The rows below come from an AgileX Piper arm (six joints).
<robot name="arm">
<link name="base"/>
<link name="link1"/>
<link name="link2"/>
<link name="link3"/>
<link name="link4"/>
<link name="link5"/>
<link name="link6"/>
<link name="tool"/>
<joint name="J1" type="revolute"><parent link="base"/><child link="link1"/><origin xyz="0 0 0.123"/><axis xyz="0 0 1"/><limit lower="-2.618" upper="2.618"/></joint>
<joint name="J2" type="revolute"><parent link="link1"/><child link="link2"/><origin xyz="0 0 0" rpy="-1.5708 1.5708 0"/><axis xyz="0 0 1"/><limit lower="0" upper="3.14"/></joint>
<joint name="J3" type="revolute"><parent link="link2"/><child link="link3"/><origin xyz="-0.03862 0.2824 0" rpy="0 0 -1.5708"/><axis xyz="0 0 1"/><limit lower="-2.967" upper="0"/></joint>
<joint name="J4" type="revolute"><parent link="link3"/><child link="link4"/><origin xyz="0.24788 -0.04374 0" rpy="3.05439 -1.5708 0"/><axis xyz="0 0 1"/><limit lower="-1.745" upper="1.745"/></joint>
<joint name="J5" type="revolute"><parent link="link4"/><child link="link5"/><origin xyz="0 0 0" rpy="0 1.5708 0"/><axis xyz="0 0 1"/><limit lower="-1.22" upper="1.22"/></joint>
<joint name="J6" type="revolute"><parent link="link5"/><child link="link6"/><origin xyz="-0.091 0 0" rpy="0 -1.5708 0"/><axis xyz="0 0 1"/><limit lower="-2.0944" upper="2.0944"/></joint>
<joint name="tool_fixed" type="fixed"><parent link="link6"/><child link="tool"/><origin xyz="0 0 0" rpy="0 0 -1.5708"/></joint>
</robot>
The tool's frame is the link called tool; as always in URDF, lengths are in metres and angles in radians.
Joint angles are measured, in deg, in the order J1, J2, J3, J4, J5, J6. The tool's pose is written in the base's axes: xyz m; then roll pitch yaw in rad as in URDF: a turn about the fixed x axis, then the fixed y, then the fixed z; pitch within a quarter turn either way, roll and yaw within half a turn. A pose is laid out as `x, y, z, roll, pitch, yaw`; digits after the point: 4 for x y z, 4 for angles.
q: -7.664, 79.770, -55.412, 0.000, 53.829, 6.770
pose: 0.2557, -0.0344, 0.2583, 3.1060, 0.2913, 2.8845
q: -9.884, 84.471, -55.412, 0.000, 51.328, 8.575
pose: 0.2681, -0.0467, 0.2376, 3.1027, 0.2521, 2.8145
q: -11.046, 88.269, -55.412, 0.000, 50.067, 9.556
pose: 0.2759, -0.0538, 0.2197, 3.1061, 0.2077, 2.7783
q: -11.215, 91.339, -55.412, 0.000, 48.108, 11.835
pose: 0.2834, -0.0562, 0.2051, 3.1019, 0.1872, 2.7356
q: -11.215, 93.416, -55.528, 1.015, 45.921, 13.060
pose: 0.2901, -0.0563, 0.1956, 3.0822, 0.1866, 2.7013
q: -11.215, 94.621, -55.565, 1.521, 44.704, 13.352
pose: 0.2937, -0.0565, 0.1899, 3.0740, 0.1854, 2.6895
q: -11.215, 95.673, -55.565, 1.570, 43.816, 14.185
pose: 0.2962, -0.0570, 0.1847, 3.0717, 0.1815, 2.6740
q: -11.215, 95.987, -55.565, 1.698, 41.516, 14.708
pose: 0.3000, -0.0577, 0.1838, 3.0590, 0.2138, 2.6603
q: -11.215, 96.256, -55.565, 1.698, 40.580, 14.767
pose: 0.3017, -0.0580, 0.1827, 3.0556, 0.2249, 2.6582
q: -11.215, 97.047, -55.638, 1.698, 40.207, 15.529
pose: 0.3033, -0.0584, 0.1789, 3.0546, 0.2180, 2.6449
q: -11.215, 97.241, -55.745, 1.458, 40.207, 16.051
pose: 0.3039, -0.0587, 0.1783, 3.0563, 0.2168, 2.6389
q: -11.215, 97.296, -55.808, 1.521, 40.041, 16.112
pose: 0.3044, -0.0588, 0.1783, 3.0543, 0.2194, 2.6367
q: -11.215, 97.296, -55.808, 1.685, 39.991, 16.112
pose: 0.3045, -0.0586, 0.1783, 3.0518, 0.2195, 2.6345
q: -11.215, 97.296, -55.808, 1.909, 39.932, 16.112
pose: 0.3047, -0.0584, 0.1783, 3.0484, 0.2195, 2.6314
